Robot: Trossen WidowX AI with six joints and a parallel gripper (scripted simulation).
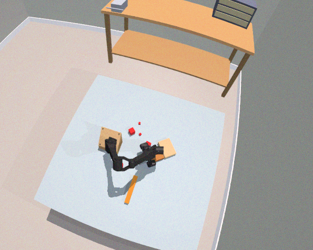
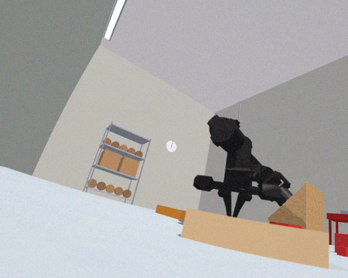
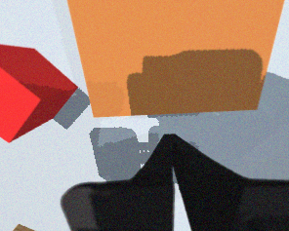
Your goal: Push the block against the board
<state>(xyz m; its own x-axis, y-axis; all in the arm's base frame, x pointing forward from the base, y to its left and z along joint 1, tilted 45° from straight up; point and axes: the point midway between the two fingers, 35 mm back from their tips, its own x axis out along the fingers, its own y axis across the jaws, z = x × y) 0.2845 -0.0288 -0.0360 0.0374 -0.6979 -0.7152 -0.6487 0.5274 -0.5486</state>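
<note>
Right now my gripper tip is 60 mm short of the orange square block and 50 mm to the right of it. From my gripper tip the other things lie so: orange board: 30 mm behind, 280 mm to the right; then pale tan slab: 120 mm ahead, 130 mm to the left.
</note>
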